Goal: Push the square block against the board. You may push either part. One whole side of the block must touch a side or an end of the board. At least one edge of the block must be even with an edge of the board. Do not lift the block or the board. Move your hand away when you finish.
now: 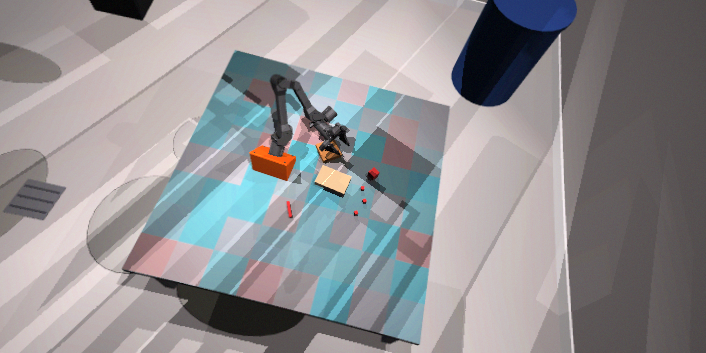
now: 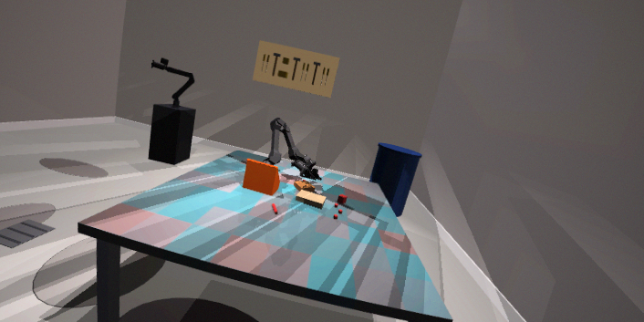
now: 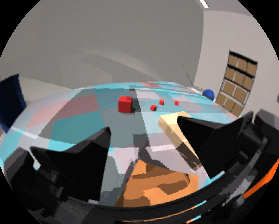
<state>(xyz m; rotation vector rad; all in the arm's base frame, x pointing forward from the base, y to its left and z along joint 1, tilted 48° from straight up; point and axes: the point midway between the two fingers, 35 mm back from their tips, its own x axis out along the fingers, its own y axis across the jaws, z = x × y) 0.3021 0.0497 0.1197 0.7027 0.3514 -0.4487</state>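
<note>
Now: gripper tip 80 mm past the orange square block, 80 mm above it and 20 mm to the right of it. The rest, counted from my gripper tip: board: 140 mm to the right, 80 mm below, 30 mm behind; red stick: 330 mm to the right, 210 mm behind, 80 mm below; red cube: 170 mm ahead, 70 mm to the right, 70 mm below.
</note>
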